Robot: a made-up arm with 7 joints.
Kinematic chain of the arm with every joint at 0, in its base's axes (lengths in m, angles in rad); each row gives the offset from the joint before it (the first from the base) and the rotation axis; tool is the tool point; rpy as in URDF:
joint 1: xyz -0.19 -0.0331 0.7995 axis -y
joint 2: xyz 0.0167 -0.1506 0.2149 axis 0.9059 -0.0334 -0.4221
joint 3: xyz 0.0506 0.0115 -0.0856 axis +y
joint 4: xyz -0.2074 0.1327 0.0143 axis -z
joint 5: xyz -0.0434 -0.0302 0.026 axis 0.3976 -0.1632 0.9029
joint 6: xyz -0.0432 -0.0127 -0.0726 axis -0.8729 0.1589 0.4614
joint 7: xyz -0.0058 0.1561 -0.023 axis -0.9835 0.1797 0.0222
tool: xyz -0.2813 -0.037 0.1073 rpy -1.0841 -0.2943 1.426
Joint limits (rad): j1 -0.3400..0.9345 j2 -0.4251..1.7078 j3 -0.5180..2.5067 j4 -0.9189..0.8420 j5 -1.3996..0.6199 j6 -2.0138..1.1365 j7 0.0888..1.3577
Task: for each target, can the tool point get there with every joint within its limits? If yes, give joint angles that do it. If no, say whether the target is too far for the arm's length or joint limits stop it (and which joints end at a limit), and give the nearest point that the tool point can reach.
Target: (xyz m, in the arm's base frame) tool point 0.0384 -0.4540 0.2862
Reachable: no: joint limits stop it (at a limit: joint 1, joint 3, joint 5, joint 6, joint 7) | nearest point -0.1858 -0.3831 0.3761 | short by 0.252 m
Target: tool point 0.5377 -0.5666 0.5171
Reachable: no: joint limits stop it (at a limit: joint 1, joint 2, joint 3, joint 6, joint 7) | nearest point 0.3824 -0.4802 0.6829 | short by 0.243 m
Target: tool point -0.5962 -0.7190 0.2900
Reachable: no: joint limits stop it (at a limit: joint 1, joint 2, joint 6, joint 7) | nearest point -0.4817 -0.4940 0.4448 | short by 0.296 m
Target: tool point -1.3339 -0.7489 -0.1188
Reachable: no: too far | nearest point -0.6835 -0.3195 0.4468 | short by 0.963 m
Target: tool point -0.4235 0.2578 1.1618
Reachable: yes | joints 0.4983 0.1717 0.5117 0.7051 -0.5093 -0.8868 0.3071
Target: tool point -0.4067 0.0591 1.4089
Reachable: yes | joints 0.0202 -0.2574 0.7624 -0.1252 0.2823 -0.7875 0.9333
